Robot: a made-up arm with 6 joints. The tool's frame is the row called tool.
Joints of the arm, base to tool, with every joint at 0 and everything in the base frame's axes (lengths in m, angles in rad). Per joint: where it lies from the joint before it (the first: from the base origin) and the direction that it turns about. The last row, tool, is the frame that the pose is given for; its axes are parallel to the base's.
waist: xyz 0 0 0.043 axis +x
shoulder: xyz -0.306 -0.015 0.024 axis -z
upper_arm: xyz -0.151 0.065 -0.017 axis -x
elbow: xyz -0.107 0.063 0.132 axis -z
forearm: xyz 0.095 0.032 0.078 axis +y
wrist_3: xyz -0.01 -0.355 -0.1 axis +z
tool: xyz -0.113 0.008 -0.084
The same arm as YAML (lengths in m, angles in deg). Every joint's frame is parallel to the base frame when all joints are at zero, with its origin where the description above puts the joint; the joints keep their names.
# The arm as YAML. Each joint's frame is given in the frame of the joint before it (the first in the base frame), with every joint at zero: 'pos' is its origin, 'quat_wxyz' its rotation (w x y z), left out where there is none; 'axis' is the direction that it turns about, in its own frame. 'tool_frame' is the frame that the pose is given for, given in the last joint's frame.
length_unit: m
angle_unit: deg
joints:
  - joint: waist
    pos: [0.0, 0.0, 0.043]
    axis: [1.0, 0.0, 0.0]
  - joint: shoulder
    pos: [-0.306, -0.015, 0.024]
    axis: [0.0, 0.0, -1.0]
  - joint: upper_arm
    pos: [-0.151, 0.065, -0.017]
    axis: [-1.0, 0.0, 0.0]
  - joint: elbow
    pos: [-0.107, 0.063, 0.132]
    axis: [0.0, 0.0, -1.0]
  - joint: forearm
    pos: [0.095, 0.032, 0.078]
    axis: [0.0, 1.0, 0.0]
  - joint: wrist_3
    pos: [-0.01, -0.355, -0.1]
    axis: [0.0, 0.0, 1.0]
tool_frame:
  pos: [-0.113, 0.008, -0.084]

